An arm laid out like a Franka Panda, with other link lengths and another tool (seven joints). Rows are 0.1 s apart.
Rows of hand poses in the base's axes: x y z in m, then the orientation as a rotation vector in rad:
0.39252, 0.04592, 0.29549, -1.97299, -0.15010, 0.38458
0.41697, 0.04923, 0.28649, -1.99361, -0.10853, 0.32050
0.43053, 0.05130, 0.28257, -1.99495, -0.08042, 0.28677
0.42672, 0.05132, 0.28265, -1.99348, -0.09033, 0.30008
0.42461, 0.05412, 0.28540, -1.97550, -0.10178, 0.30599
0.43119, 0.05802, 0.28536, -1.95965, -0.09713, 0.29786
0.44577, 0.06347, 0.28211, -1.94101, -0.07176, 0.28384
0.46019, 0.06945, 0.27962, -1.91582, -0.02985, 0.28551
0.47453, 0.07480, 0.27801, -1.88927, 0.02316, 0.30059
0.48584, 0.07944, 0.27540, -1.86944, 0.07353, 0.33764
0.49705, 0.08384, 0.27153, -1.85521, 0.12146, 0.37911
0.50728, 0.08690, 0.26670, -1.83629, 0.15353, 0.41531
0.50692, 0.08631, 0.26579, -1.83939, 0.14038, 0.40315
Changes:
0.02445, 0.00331, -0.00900, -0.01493, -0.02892, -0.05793
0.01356, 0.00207, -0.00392, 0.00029, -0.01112, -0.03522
-0.00381, 0.00002, 0.00008, 0.00079, 0.00504, 0.01302
-0.00211, 0.00280, 0.00275, 0.01798, 0.00133, 0.00994
0.00658, 0.00390, -0.00004, 0.01620, -0.00139, -0.00781
0.01458, 0.00545, -0.00325, 0.01785, 0.00448, -0.02535
0.01442, 0.00598, -0.00249, 0.02101, 0.02406, -0.02984
0.01434, 0.00535, -0.00161, 0.01945, 0.03910, -0.03116
0.01131, 0.00464, -0.00261, 0.01060, 0.05256, -0.01765
0.01121, 0.00440, -0.00387, 0.00408, 0.05399, -0.01292
0.01023, 0.00306, -0.00483, 0.01077, 0.04307, -0.00546
-0.00036, -0.00059, -0.00091, 0.00007, -0.01533, 0.00288

